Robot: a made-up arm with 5 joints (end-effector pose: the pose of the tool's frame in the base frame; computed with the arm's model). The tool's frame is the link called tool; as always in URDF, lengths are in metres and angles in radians. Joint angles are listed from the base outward.
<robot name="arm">
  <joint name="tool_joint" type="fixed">
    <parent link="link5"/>
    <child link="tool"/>
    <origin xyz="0 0 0" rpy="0 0 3.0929"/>
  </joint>
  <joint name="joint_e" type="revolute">
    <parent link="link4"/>
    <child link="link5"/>
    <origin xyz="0 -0.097 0.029" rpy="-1.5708 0 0"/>
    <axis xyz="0 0 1"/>
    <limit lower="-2.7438" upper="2.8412" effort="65" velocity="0.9"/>
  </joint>
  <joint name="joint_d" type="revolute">
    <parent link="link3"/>
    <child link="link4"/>
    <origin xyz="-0.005 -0.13 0"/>
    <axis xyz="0 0 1"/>
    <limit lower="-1.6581" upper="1.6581" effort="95" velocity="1.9"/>
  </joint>
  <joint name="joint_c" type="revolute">
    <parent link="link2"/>
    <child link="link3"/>
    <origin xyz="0.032 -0.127 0" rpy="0 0 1.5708"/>
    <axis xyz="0 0 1"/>
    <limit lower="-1.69" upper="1.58" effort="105" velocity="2.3"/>
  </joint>
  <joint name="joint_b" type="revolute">
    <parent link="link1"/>
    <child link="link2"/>
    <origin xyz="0.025 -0.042 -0.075" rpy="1.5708 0 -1.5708"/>
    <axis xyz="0 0 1"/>
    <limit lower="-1.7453" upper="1.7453" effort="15" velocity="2.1"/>
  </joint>
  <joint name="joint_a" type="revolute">
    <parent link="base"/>
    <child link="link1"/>
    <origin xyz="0.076 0 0.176" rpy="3.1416 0 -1.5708"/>
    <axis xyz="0 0 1"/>
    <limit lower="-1.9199" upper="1.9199" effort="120" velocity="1.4"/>
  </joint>
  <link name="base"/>
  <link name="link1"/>
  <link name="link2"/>
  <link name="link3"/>
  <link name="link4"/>
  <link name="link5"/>
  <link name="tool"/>
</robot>
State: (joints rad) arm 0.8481 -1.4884 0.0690 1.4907 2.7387
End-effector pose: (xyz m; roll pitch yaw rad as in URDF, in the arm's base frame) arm 0.0985 -0.0195 0.4157 -1.4086 1.1140 0.8685
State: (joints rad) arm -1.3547 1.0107 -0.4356 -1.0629 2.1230
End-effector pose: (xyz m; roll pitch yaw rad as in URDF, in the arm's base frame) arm 0.1502 0.3565 0.2703 -2.1154 0.4403 2.6728
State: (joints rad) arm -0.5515 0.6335 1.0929 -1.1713 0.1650
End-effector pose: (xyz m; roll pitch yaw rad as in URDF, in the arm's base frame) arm 0.2529 0.1135 0.1541 -0.1850 -1.0049 0.7697
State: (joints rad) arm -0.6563 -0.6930 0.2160 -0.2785 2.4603
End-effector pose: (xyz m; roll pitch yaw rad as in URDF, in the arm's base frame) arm 0.2077 0.1065 0.4998 -2.5255 0.5733 1.5733
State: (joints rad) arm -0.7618 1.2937 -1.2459 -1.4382 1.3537
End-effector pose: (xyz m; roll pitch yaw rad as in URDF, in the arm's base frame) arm 0.3051 0.2240 0.3492 -2.9674 -0.0471 2.5943
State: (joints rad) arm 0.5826 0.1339 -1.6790 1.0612 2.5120
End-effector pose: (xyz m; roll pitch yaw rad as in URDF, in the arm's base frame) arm 0.2242 -0.0929 0.5478 -2.2681 0.7604 0.4646
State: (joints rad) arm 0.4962 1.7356 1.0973 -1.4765 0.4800
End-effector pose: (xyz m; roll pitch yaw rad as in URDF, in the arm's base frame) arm 0.1310 -0.0252 0.0596 -0.0908 -0.1945 -0.0560
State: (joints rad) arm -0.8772 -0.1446 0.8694 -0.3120 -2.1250
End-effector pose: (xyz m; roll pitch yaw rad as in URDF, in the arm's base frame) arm 0.2295 0.1908 0.2599 1.0821 0.5461 -0.9630
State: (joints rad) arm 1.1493 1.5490 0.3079 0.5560 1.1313
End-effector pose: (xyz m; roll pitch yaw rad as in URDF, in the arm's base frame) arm 0.1064 -0.0580 0.0311 0.7801 0.3575 0.0816
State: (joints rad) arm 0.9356 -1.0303 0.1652 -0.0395 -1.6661
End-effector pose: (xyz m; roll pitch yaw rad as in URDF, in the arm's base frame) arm 0.1326 -0.0701 0.5222 2.4804 0.0888 -2.3929
